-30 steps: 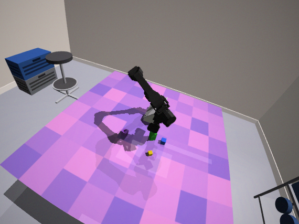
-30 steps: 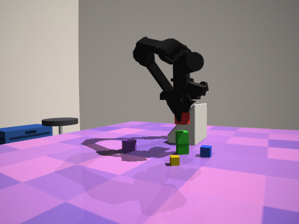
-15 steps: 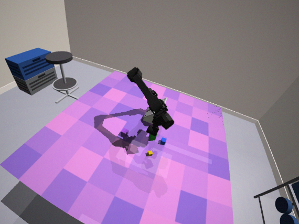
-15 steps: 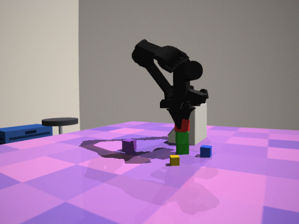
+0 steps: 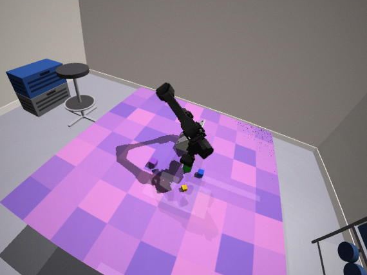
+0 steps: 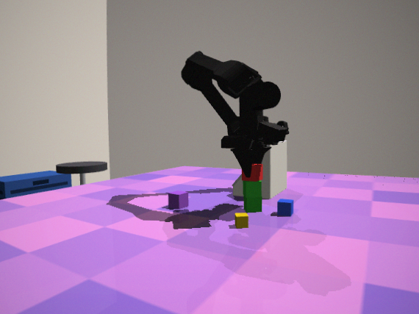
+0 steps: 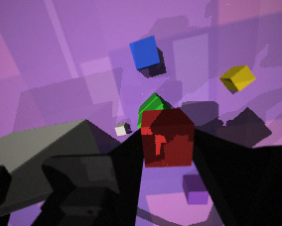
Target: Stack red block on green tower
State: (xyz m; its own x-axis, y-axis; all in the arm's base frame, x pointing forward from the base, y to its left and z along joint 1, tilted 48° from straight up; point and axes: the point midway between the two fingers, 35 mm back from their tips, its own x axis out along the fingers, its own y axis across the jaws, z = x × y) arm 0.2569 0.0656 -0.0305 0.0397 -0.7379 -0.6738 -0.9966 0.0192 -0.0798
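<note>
Now: gripper tip 1 cm below the red block. Round my gripper tip: yellow block: 12 cm ahead, 3 cm to the left, 7 cm below; small white cube: 7 cm behind, 3 cm to the right, 8 cm below; blue block: 1 cm behind, 8 cm to the left, 7 cm below.
</note>
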